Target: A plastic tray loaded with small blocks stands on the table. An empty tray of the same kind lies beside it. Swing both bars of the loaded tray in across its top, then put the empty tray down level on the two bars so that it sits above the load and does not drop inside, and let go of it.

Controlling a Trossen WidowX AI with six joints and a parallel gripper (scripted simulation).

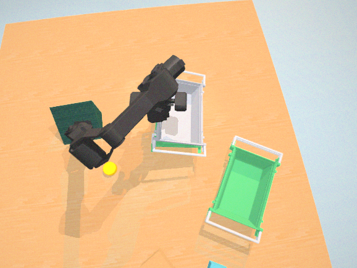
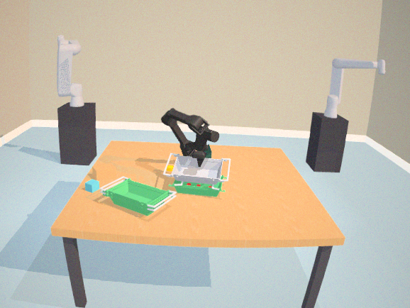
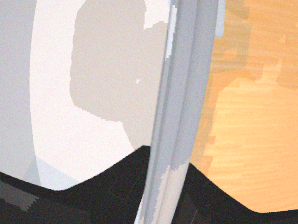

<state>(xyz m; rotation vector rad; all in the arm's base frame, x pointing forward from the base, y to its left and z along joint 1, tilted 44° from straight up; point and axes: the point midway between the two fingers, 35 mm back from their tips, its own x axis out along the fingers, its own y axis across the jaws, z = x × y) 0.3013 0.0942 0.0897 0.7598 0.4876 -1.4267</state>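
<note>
Right now the grey tray is 70 mm ahead of my gripper tip, 10 mm to the right of it and 10 mm above it. From my gripper tip the other things lie so: yellow disc (220 mm behind, 170 mm to the right, 100 mm below); then tan box (540 mm to the right, 80 mm below, 50 mm behind); then cyan cube (560 mm to the right, 130 mm ahead, 90 mm below).
</note>
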